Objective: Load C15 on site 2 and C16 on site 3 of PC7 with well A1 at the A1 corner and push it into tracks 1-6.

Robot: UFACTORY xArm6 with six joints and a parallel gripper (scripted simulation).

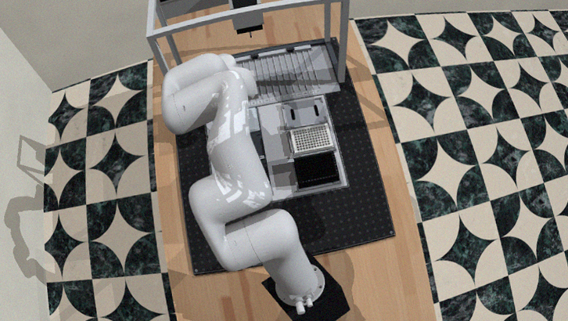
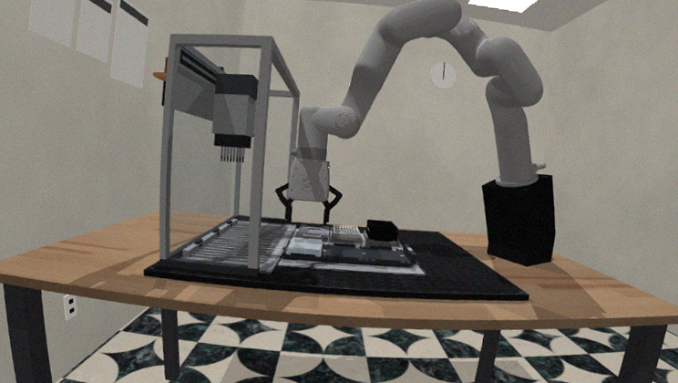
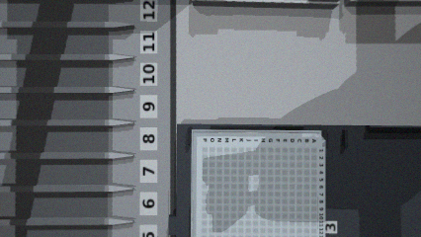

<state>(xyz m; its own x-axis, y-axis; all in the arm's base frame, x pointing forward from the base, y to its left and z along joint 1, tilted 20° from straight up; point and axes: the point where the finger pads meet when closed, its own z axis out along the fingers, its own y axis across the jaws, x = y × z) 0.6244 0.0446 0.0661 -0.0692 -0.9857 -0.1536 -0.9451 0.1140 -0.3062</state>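
The 96-well plate C15 lies 13 cm behind my hand, 21 cm to the right of it and 7 cm below it. Round my hand: grey apron (12 cm behind, 8 cm to the right, 9 cm below); plate carrier PC7 (11 cm behind, 1 cm to the left, 7 cm below); nest S3 (2 cm behind, 22 cm to the right, 8 cm below).
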